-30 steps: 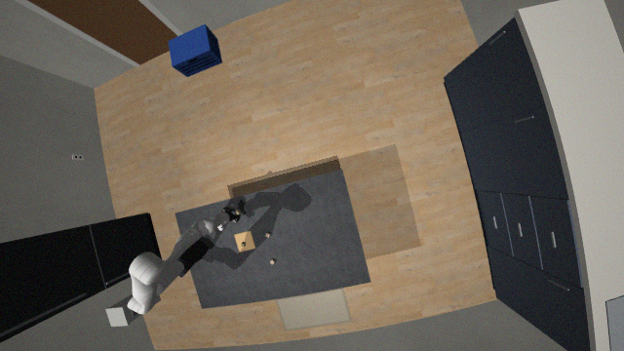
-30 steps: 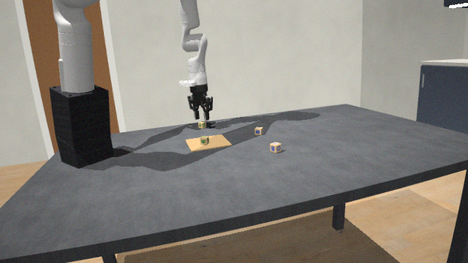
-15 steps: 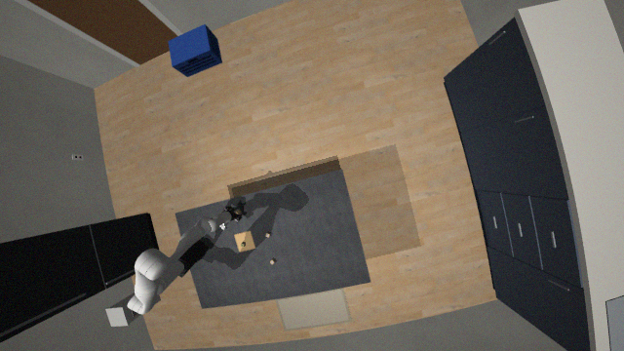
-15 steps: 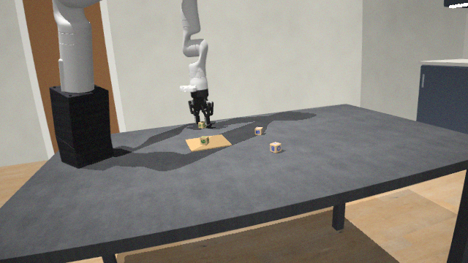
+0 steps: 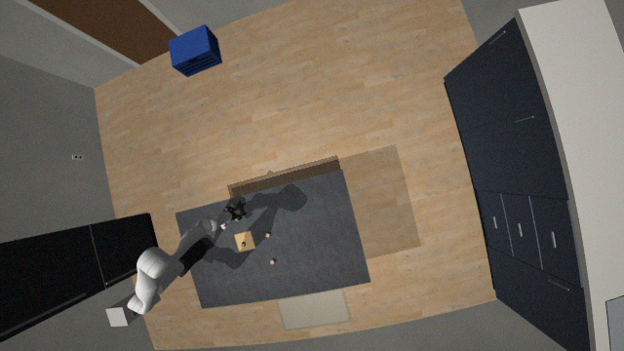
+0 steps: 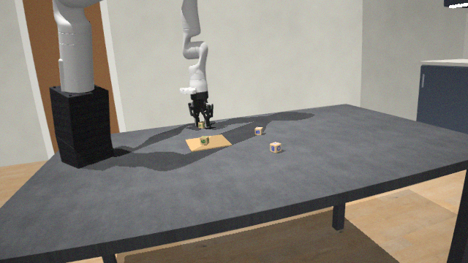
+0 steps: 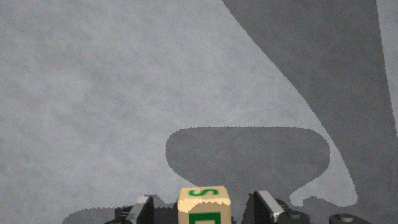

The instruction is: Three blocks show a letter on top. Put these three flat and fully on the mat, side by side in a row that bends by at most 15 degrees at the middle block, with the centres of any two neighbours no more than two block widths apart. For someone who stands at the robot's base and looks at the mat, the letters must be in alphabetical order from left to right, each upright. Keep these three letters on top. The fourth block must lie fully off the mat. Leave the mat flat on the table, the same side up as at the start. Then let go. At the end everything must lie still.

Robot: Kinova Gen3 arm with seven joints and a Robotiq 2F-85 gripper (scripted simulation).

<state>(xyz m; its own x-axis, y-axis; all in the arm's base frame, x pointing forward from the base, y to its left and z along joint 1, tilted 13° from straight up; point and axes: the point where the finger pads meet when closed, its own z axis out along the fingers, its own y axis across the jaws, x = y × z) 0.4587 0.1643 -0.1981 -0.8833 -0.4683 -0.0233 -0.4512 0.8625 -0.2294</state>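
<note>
The green-marked block lies 1 cm below my hand. Also, from my hand: mat: 4 cm behind, 23 cm to the right, 2 cm below.
</note>
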